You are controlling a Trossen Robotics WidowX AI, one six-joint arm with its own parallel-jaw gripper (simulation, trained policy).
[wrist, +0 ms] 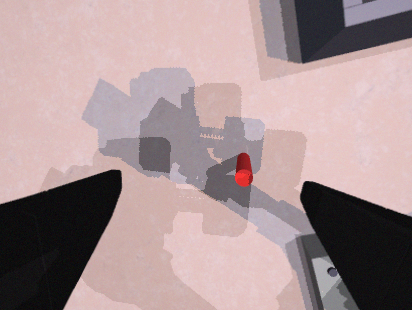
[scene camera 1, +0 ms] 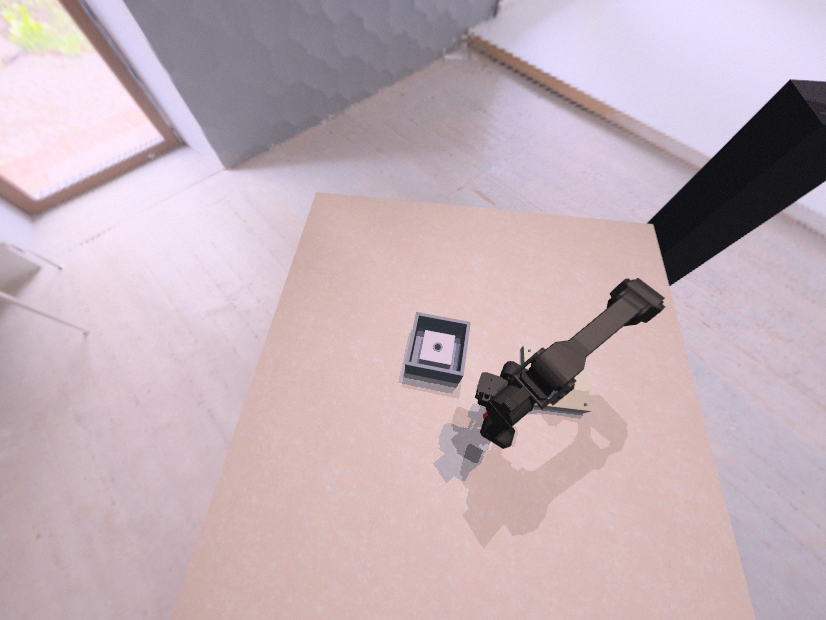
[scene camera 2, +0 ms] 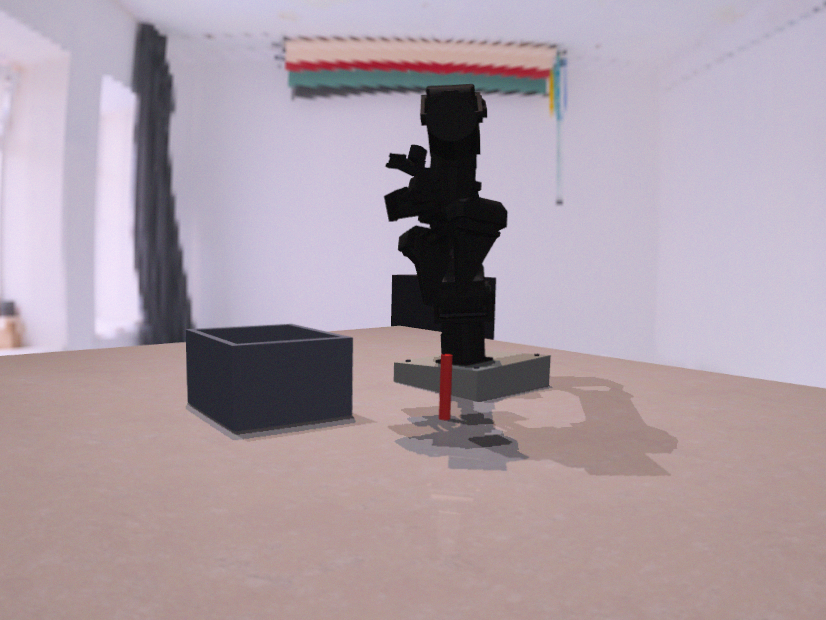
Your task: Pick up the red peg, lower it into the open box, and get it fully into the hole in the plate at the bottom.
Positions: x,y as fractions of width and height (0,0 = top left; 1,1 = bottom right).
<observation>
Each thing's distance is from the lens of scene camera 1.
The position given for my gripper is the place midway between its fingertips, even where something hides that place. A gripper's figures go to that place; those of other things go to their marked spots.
my gripper (scene camera 1: 0.59,0.66): 81 cm
dark box (scene camera 1: 0.56,0.53): 96 cm
pale plate (scene camera 1: 0.54,0.55): 93 cm
</observation>
